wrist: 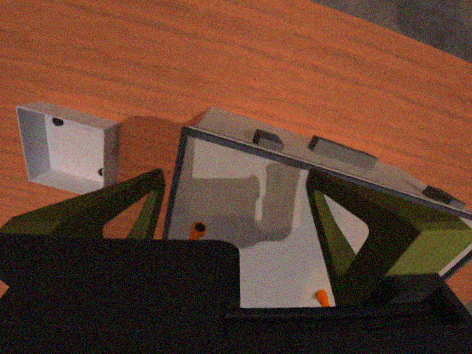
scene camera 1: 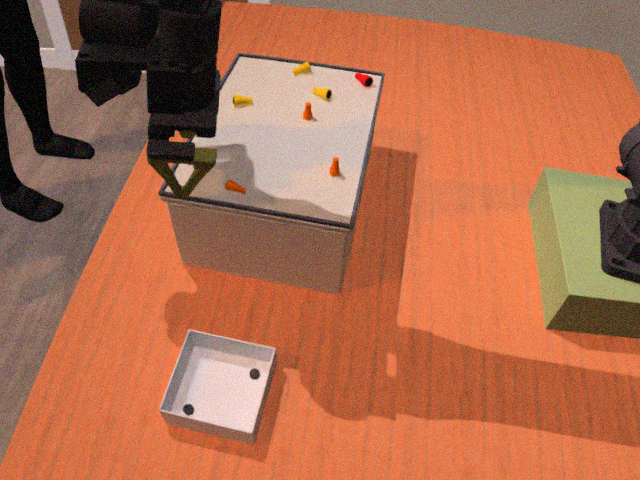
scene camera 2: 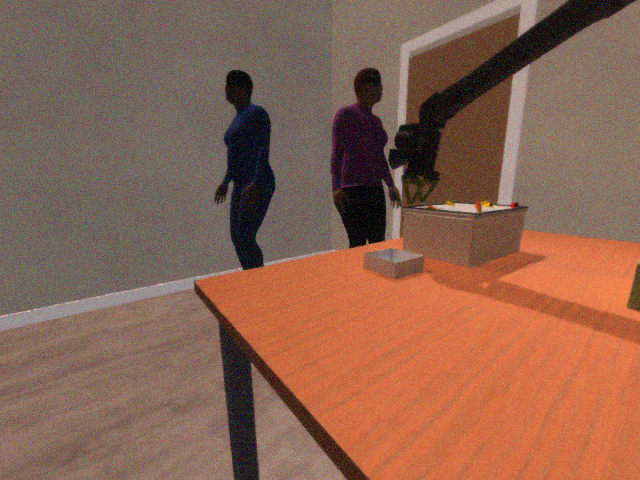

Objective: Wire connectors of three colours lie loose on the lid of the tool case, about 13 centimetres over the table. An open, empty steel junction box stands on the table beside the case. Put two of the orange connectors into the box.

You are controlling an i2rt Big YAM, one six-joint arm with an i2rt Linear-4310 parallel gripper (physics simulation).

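Places are measured from the arm's base along level axes (x left, y ahead, z down), in metres.
Pixels of known places: gripper, fingertip midpoint: (wrist: 235,176) (scene camera 1: 184,165) (scene camera 2: 416,203); arm's base at its link origin: (scene camera 1: 630,246).
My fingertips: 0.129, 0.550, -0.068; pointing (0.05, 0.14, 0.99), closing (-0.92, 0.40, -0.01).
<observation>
Ahead of a thing's pixels: the offset from my fingertips to its top centre, as dx, dy, dz. "spot": to the spot under its first point.
My gripper (scene camera 1: 185,175) (scene camera 2: 418,201) (wrist: 235,176) is open and empty, above the front left part of the lid {-0.118, -0.073, +0.009} (scene camera 1: 279,149) (wrist: 280,270). An orange connector {+0.007, -0.067, +0.001} (scene camera 1: 235,187) (scene camera 2: 430,207) (wrist: 198,230) lies on its side near the lid's front edge, right of the fingers in the first scene view. A second orange connector {-0.058, -0.162, -0.010} (scene camera 1: 334,167) stands upright near the right edge. A third orange connector {-0.145, -0.100, -0.010} (scene camera 1: 308,112) stands upright farther back. The black gripper body hides part of the lid in the wrist view. The steel junction box {+0.184, -0.113, +0.110} (scene camera 1: 217,429) (scene camera 2: 379,264) (wrist: 111,150) is open and empty.
Three yellow connectors {-0.144, -0.009, -0.002} (scene camera 1: 242,100) {-0.196, -0.102, -0.002} (scene camera 1: 322,93) {-0.241, -0.057, -0.002} (scene camera 1: 301,68) and a red connector {-0.250, -0.146, -0.004} (scene camera 1: 363,79) lie at the back of the lid. The tool case {spot: +0.026, -0.099, +0.069} (scene camera 1: 258,242) (scene camera 2: 439,232) is a tall block beside the box. A green block (scene camera 1: 594,248) stands at the right under the arm's base.
</observation>
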